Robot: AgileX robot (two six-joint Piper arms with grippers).
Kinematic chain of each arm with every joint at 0, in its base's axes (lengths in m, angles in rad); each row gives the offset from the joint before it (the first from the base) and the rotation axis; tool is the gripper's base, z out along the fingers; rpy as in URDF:
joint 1: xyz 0 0 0.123 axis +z
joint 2: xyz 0 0 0 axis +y
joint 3: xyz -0.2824 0 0.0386 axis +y
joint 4: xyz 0.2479 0 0.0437 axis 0.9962 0 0.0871
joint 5: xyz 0 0 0 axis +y
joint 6: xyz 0.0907 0 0.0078 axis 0.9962 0 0.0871
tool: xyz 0 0 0 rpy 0 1.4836 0
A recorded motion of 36 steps. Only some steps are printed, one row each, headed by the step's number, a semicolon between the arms.
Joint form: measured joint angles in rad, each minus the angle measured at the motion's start. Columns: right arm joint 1, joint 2, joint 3, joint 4, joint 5, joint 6; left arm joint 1, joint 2, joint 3, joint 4, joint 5, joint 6.
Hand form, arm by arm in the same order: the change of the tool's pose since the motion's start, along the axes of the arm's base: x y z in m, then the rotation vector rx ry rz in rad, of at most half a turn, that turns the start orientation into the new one. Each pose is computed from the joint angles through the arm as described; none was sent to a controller.
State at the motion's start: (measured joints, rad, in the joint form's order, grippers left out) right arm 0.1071 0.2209 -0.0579 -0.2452 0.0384 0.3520; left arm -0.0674 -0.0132 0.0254 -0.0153 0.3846 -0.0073
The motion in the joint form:
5: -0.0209 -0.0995 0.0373 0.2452 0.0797 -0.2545; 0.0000 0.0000 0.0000 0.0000 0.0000 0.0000
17: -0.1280 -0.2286 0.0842 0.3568 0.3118 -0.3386; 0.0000 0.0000 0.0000 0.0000 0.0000 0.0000
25: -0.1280 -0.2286 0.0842 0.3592 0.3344 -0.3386; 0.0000 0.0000 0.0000 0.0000 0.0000 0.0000
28: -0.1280 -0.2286 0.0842 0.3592 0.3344 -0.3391; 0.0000 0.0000 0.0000 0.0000 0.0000 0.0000
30: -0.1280 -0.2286 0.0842 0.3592 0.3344 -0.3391; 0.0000 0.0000 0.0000 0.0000 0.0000 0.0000
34: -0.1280 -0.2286 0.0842 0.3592 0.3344 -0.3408; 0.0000 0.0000 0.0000 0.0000 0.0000 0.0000
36: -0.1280 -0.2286 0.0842 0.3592 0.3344 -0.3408; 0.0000 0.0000 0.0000 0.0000 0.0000 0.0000
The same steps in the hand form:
5: -0.0093 -0.0015 -0.0131 -0.0100 0.0178 -0.0105; 0.0000 0.0000 0.0000 0.0000 0.0000 0.0000
17: -0.0213 -0.0048 -0.0418 0.0132 0.1674 -0.0832; 0.0000 0.0000 0.0000 0.0000 0.0000 0.0000
25: -0.0219 -0.0045 -0.0437 0.0147 0.1899 -0.0805; 0.0000 0.0000 0.0000 0.0000 0.0000 0.0000
28: -0.0219 -0.0045 -0.0437 0.0142 0.1899 -0.0804; 0.0000 0.0000 0.0000 0.0000 0.0000 0.0000
30: -0.0219 -0.0045 -0.0437 0.0142 0.1899 -0.0804; 0.0000 0.0000 0.0000 0.0000 0.0000 0.0000
34: -0.0219 -0.0045 -0.0437 0.0126 0.1898 -0.0800; 0.0000 0.0000 0.0000 0.0000 0.0000 0.0000
36: -0.0219 -0.0045 -0.0437 0.0126 0.1898 -0.0800; 0.0000 0.0000 0.0000 0.0000 0.0000 0.0000

